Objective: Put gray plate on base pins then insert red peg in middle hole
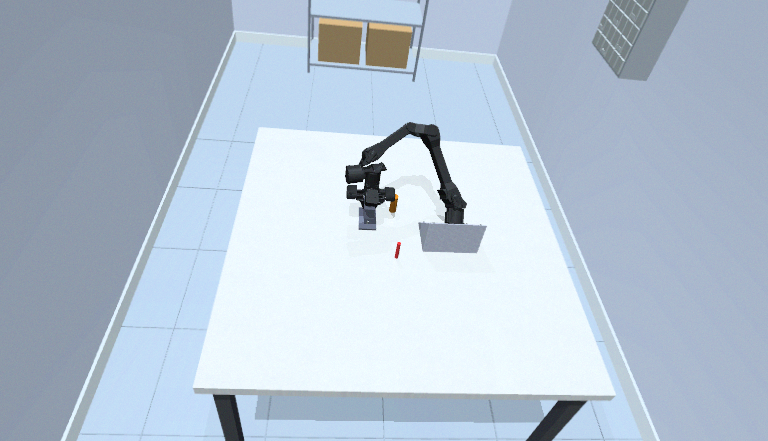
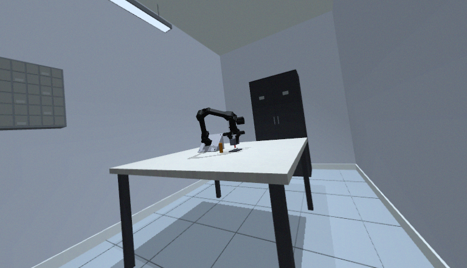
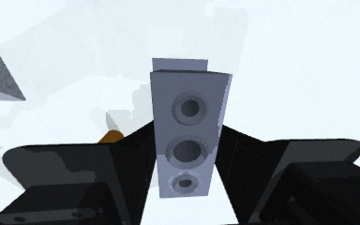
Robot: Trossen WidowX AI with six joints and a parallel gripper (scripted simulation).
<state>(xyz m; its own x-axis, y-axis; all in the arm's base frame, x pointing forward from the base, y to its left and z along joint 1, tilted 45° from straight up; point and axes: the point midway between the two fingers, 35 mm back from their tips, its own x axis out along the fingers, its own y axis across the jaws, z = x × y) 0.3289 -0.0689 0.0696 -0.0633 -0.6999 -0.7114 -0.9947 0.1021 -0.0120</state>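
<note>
The flat base lies 5 cm below my gripper tip. Also, from my gripper tip: orange cylinder 11 cm behind, 5 cm to the right, 2 cm below; then red peg 20 cm to the left, 9 cm behind, 2 cm below.
</note>
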